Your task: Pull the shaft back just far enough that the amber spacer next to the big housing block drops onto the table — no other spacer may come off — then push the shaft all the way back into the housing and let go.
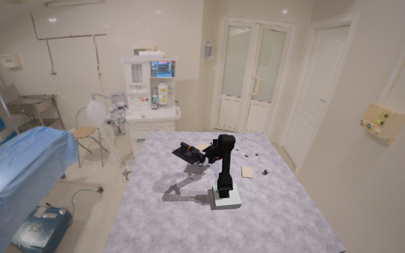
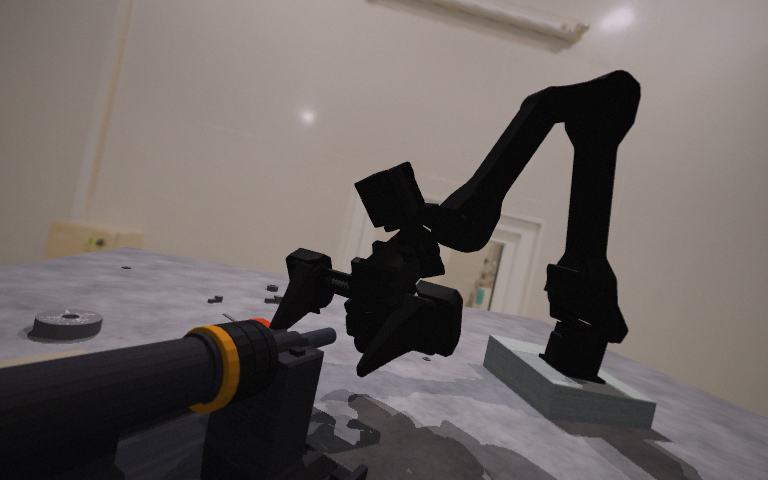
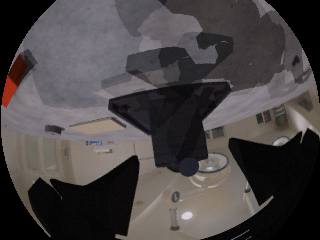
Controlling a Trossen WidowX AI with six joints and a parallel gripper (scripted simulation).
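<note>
Now: gripper tip 40 mm to the right of the shaft, 30 mm short of it and 10 mm below it. Round my gripper tip: red-handled tool 230 mm to the right, 80 mm ahead, 70 mm below; amber spacer 70 mm to the left, 60 mm ahead, 10 mm above; grey ring 260 mm ahead, 150 mm to the right, 60 mm below.
</note>
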